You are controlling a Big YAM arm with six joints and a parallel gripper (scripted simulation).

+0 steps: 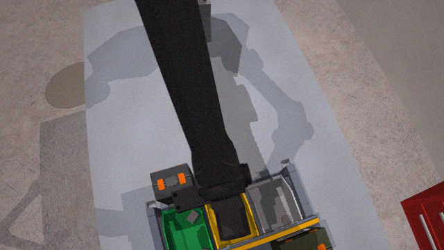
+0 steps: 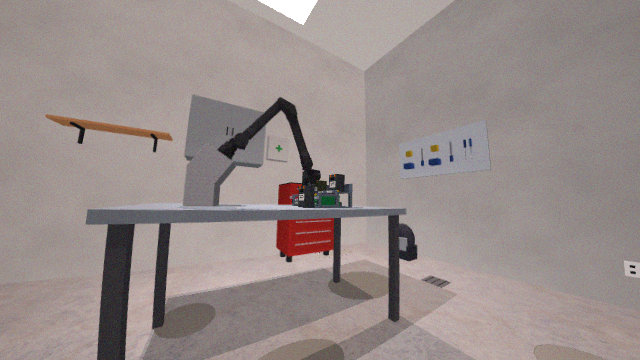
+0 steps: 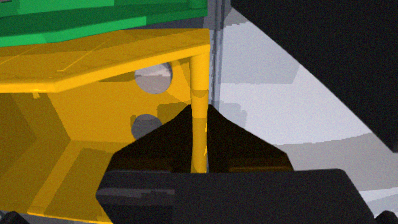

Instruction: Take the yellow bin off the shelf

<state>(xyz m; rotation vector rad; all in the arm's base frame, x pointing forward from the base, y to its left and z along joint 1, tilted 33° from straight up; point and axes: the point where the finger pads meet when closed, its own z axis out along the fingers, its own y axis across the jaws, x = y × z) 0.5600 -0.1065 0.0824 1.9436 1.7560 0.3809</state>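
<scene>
The yellow bin lies 8 cm ahead of my hand, 1 cm to the right of it and 1 cm above it. Also, from my hand: green bin (12 cm to the right, 6 cm ahead); grey bin (10 cm to the left, 10 cm ahead).
</scene>
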